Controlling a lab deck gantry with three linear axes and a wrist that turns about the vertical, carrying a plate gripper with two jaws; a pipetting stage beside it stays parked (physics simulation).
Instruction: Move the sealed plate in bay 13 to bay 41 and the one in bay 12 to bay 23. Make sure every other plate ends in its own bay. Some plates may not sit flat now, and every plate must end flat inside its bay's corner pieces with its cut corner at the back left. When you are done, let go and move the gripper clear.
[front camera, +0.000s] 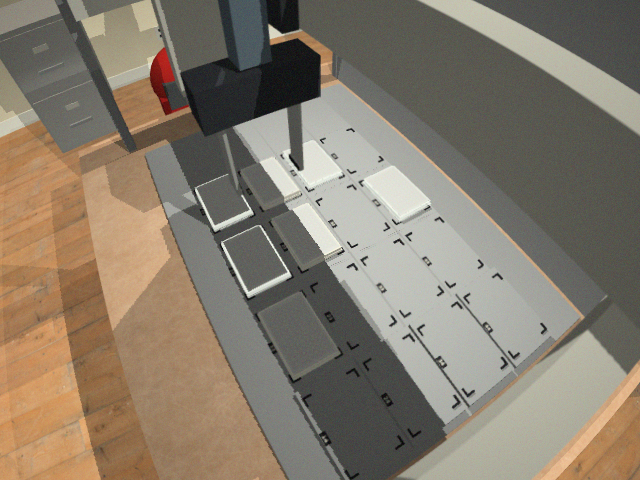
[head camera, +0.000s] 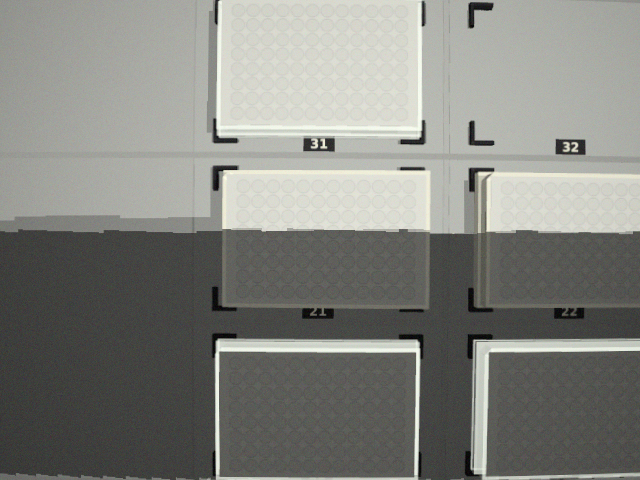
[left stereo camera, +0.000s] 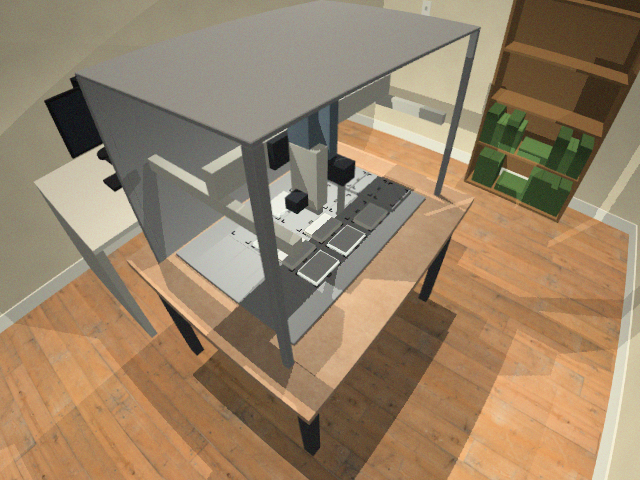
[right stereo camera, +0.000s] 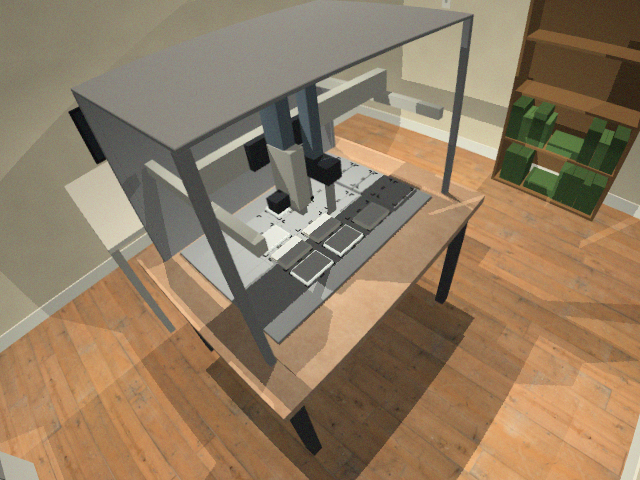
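Pixels of known places: gripper, fingertip midpoint: (front camera: 267, 175) (left stereo camera: 327, 205) (right stereo camera: 320, 205); robot's base, link origin: (front camera: 195, 191) (head camera: 218, 468) (left stereo camera: 316, 286) (right stereo camera: 308, 286).
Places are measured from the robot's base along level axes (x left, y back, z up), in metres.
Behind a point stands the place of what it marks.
The bay 13 plate (front camera: 299, 335) @[x 0.043, y -0.399, z 0.014 m] (left stereo camera: 370, 217) @[x 0.035, y -0.378, z 0.015 m] (right stereo camera: 370, 215) @[x 0.040, y -0.385, z 0.014 m] and bay 12 plate (front camera: 255, 260) @[x 0.042, y -0.237, z 0.014 m] (head camera: 560, 413) @[x 0.043, y -0.214, z 0.014 m] stand in the front row. Bay 41 (front camera: 356, 147) @[x 0.380, y -0.063, z 0.000 m] and bay 23 (front camera: 356, 304) @[x 0.156, y -0.396, z 0.000 m] are empty. My gripper (front camera: 267, 179) @[x 0.105, y -0.194, z 0.159 m] is open above the bay 21 plate (front camera: 266, 181) @[x 0.143, y -0.071, z 0.016 m] (head camera: 325, 258) @[x 0.138, y -0.068, z 0.016 m], one jaw towards bay 11, one towards bay 31. The head view shows that plate shifted right, covering its right corner pieces. Other plates are the bay 11 plate (front camera: 223, 202) @[x 0.042, y -0.076, z 0.014 m] (head camera: 316, 413) @[x 0.044, y -0.063, z 0.014 m], bay 22 plate (front camera: 306, 236) @[x 0.147, y -0.237, z 0.014 m] (head camera: 560, 268) @[x 0.133, y -0.212, z 0.014 m], bay 31 plate (front camera: 316, 160) @[x 0.267, y -0.068, z 0.014 m] (head camera: 318, 67) @[x 0.254, y -0.063, z 0.014 m] and bay 42 plate (front camera: 396, 192) @[x 0.361, y -0.237, z 0.017 m].
The parked pipetting stage (left stereo camera: 310, 175) (right stereo camera: 292, 178) stands beside my gripper. A grey hood post (left stereo camera: 268, 248) @[x -0.115, y 0.268, z 0.485 m] (right stereo camera: 222, 242) @[x -0.116, y 0.254, z 0.488 m] rises at the near corner of the deck. A dark shadow lies over the front row and part of the second row.
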